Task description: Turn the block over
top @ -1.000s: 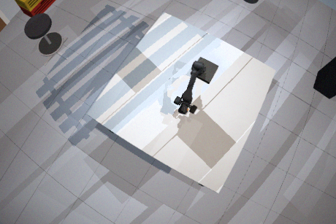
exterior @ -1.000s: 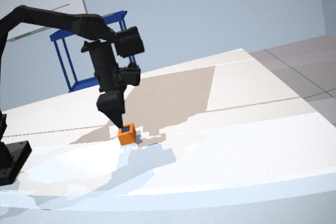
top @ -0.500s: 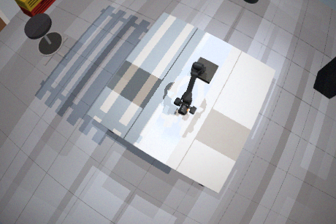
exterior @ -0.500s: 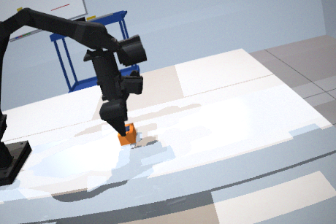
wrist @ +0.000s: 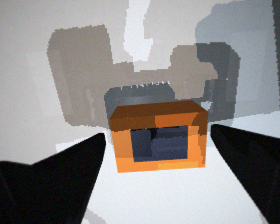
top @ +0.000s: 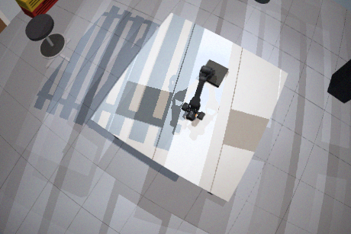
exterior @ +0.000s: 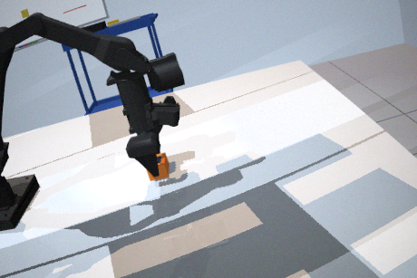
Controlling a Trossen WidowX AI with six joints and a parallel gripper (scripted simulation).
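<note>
The orange block lies 10 mm above my gripper tip.
</note>
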